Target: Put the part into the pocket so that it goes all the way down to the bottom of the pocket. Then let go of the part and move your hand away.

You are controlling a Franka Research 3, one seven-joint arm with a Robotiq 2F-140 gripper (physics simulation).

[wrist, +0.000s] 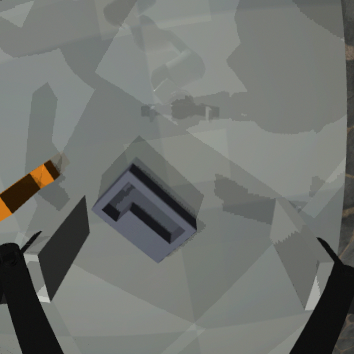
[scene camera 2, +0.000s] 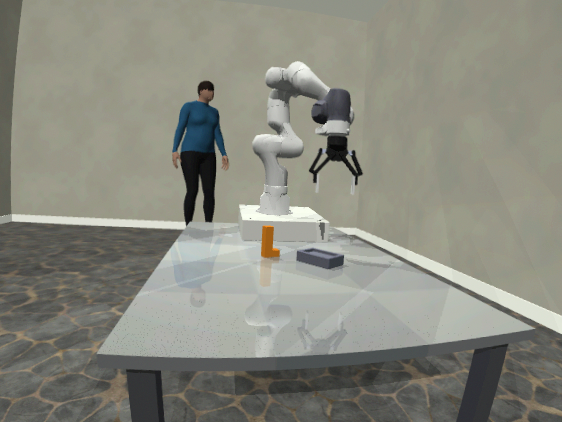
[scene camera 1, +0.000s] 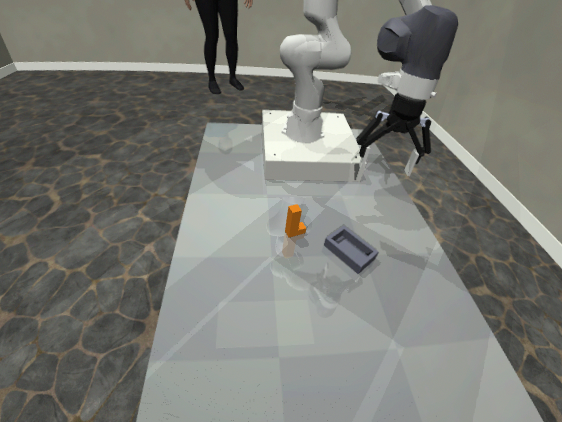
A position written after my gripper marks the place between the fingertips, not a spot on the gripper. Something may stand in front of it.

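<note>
My gripper (scene camera 1: 384, 170) is open and holds nothing; you'd also find the gripper (wrist: 179, 216) in the wrist picture, and scene camera 2 shows the gripper (scene camera 2: 334, 193) too. There's also a grey block with L-shaped pocket (scene camera 1: 352, 250), and that same grey block with L-shaped pocket (wrist: 135, 206) is visible from the wrist, while scene camera 2 gives me the grey block with L-shaped pocket (scene camera 2: 317, 257).
</note>
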